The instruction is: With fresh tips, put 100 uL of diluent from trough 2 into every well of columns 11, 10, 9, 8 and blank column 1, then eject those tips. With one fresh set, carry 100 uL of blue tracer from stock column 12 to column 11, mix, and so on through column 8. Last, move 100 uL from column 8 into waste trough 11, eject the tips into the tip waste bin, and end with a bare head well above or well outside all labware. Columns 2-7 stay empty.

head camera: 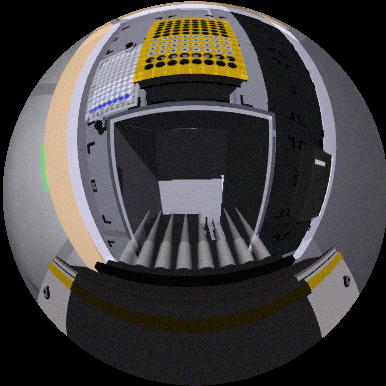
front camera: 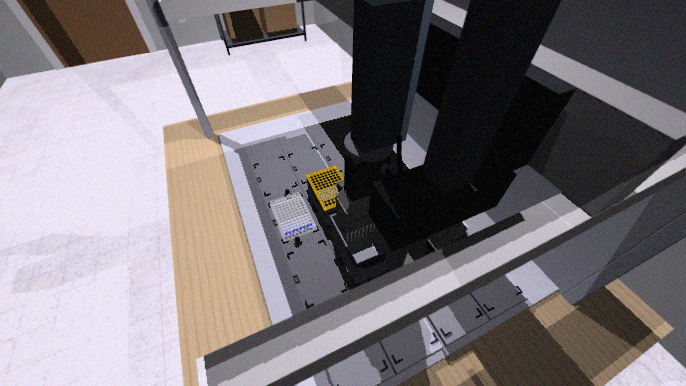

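Observation:
The pipetting head [front camera: 356,215] [head camera: 195,310] is over the tip waste bin [head camera: 192,108]. It carries eight pale tips [front camera: 361,232] [head camera: 184,250], which point down over the bin opening; their depth relative to the rim is unclear. The well plate [front camera: 291,212] [head camera: 114,75] lies to the left, with one strong blue column [front camera: 298,230] [head camera: 110,103] near its end. The yellow tip rack [front camera: 325,179] [head camera: 190,76] has tips in its middle rows and empty holes at both ends. The trough reservoir [head camera: 315,187] is in deep shadow at the right. The plate gripper's fingers cannot be made out in the shadow.
A large black block [front camera: 440,200] hangs right of the head, with thick dark columns above. A pale frame beam [front camera: 400,295] crosses in front of the deck, and a grey post [front camera: 185,75] stands at the back left. Deep shadow covers the deck's right side.

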